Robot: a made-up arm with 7 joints.
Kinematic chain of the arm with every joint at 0, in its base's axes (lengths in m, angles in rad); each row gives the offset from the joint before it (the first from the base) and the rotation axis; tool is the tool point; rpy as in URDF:
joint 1: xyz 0 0 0.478 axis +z
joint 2: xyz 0 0 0 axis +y
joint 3: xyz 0 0 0.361 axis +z
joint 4: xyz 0.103 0 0 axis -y
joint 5: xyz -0.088 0 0.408 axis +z
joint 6: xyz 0 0 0 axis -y
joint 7: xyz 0.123 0 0 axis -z
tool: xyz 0 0 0 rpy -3.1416 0 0
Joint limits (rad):
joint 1: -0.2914..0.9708
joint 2: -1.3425..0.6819
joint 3: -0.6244..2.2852
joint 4: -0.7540..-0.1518
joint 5: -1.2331..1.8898
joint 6: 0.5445..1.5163
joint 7: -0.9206..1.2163
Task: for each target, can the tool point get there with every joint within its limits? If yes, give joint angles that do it. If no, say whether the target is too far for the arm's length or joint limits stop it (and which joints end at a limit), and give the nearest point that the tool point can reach.
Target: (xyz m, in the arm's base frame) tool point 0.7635 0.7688 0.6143
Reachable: no: too far | nearest point 0.5683 0.5723 0.7740 | short by 0.320 m
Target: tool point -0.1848 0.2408 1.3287
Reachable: yes | joints 0.4383 -0.1097 1.3755 -0.4932 0.8614 1.2475 -0.4062
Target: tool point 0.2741 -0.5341 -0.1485
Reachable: no: joint limits stop it (at a limit: joint 1, joint 2, joint 4, joint 6) | nearest point 0.6326 -0.4261 0.7794 | short by 1.001 m
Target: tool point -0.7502 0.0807 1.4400
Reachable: no: too far | nearest point -0.5607 0.0603 1.1971 | short by 0.309 m
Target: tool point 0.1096 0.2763 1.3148
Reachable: yes | joints 0.6934 0.0375 0.5759 -0.3766 -0.0837 1.0136 -0.1850
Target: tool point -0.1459 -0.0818 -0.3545
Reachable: no: joint limits stop it (at a limit: joint 2, joint 3, joint 4, joint 6) | nearest point -0.7089 -0.3975 0.3206 | short by 0.934 m
